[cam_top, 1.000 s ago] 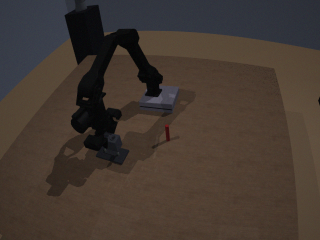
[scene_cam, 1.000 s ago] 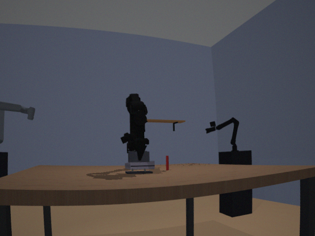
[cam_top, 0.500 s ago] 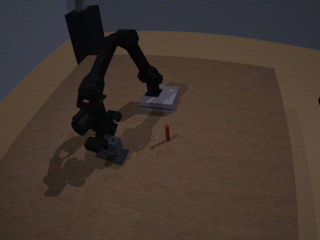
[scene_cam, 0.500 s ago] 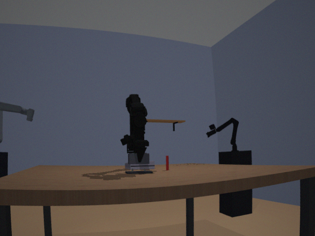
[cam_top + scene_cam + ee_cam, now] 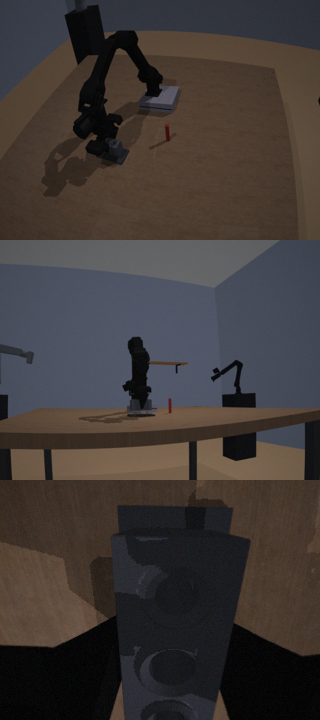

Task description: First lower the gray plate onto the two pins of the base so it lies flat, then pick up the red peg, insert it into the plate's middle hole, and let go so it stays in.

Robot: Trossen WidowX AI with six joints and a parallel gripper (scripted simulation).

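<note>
The gray plate is 30 mm above my gripper tip. The rest, counted from my gripper tip: red peg (190 mm to the left, 130 mm behind); dark base (30 mm below).
</note>
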